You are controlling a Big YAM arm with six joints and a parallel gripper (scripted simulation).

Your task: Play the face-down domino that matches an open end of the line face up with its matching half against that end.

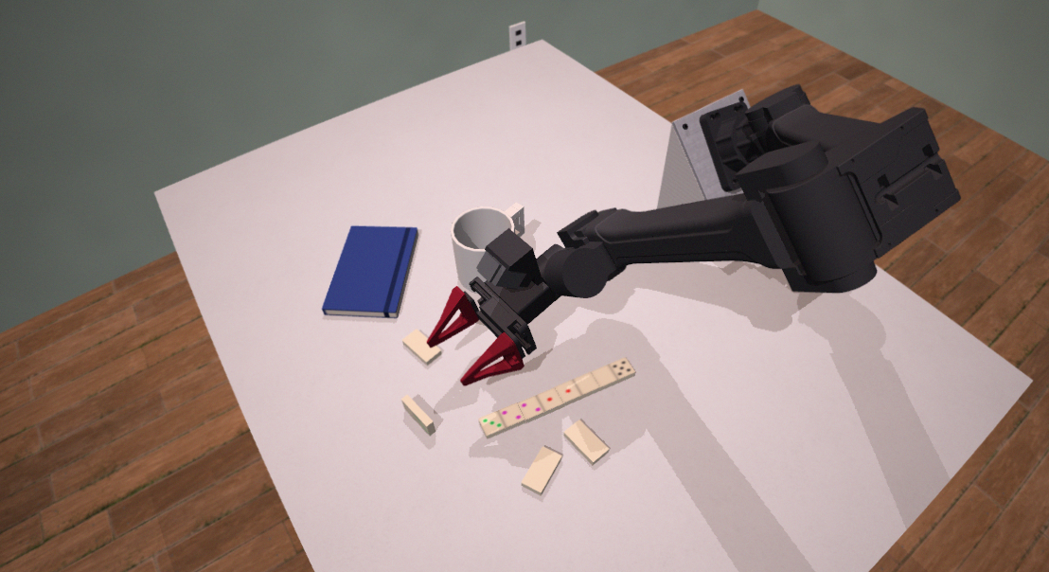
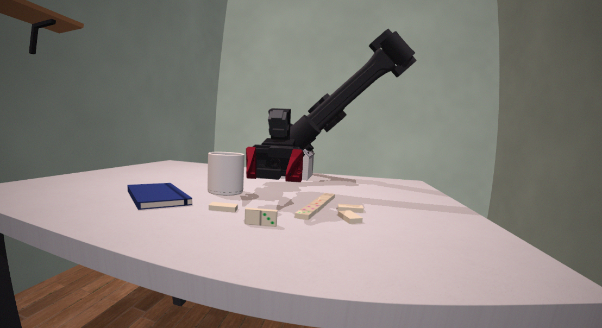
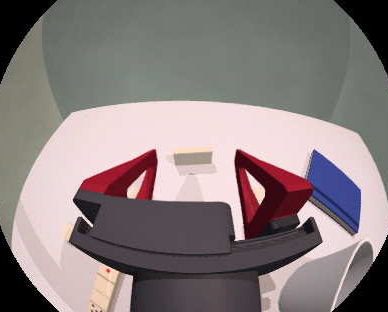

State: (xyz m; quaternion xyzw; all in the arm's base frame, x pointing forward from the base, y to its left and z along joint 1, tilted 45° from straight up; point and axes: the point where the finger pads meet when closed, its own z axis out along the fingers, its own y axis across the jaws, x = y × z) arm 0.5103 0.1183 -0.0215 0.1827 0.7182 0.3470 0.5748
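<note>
Right now the domino is 60 mm below my hand, 60 mm ahead of it and 10 mm to the left of it. Also, from my hand: white mug 160 mm to the right, 140 mm behind, 30 mm below; blue notebook 260 mm to the right, 70 mm below, 10 mm ahead.
</note>
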